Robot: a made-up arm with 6 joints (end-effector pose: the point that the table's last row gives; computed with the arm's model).
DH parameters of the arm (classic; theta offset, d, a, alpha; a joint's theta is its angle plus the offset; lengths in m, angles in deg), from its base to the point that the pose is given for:
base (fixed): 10.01 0 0.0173 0
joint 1: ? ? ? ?
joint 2: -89.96 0 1.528 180
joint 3: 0.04 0.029 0.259 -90
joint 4: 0 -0.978 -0.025 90
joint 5: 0 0.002 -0.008 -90
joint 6: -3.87 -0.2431 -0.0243 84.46
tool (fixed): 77.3 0.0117 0 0
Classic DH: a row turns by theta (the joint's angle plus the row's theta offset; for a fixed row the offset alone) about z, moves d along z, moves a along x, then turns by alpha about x.
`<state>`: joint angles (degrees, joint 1 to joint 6).
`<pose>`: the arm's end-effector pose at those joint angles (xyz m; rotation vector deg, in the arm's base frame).
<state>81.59 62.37 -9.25 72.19 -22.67 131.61</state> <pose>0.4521 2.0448 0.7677 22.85 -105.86 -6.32</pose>
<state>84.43 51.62 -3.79 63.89 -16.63 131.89</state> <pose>0.3362 2.1853 1.2125 33.40 -98.98 -26.40</pose>
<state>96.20 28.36 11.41 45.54 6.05 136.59</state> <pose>-0.1842 2.0857 2.3870 72.81 -55.12 -59.57</pose>
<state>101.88 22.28 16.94 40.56 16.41 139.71</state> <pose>-0.3822 1.8905 2.7416 87.68 -33.10 -64.24</pose>
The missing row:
joint 1: -10.01 1.13 0.12 -90
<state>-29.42 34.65 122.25 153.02 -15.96 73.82</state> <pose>0.5882 -0.3733 3.6095 -23.98 78.60 0.93</pose>
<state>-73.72 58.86 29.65 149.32 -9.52 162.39</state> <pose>0.7063 -2.5448 1.5849 -67.05 -115.05 11.97</pose>
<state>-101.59 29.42 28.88 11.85 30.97 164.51</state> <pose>-0.3992 -2.0051 2.8213 33.90 83.59 39.74</pose>
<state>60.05 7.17 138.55 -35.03 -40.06 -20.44</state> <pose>-0.3128 -0.3933 3.4439 -31.16 70.29 -2.99</pose>
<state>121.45 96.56 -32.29 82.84 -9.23 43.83</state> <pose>-0.4545 0.9931 -0.1634 -23.85 -119.93 -8.43</pose>
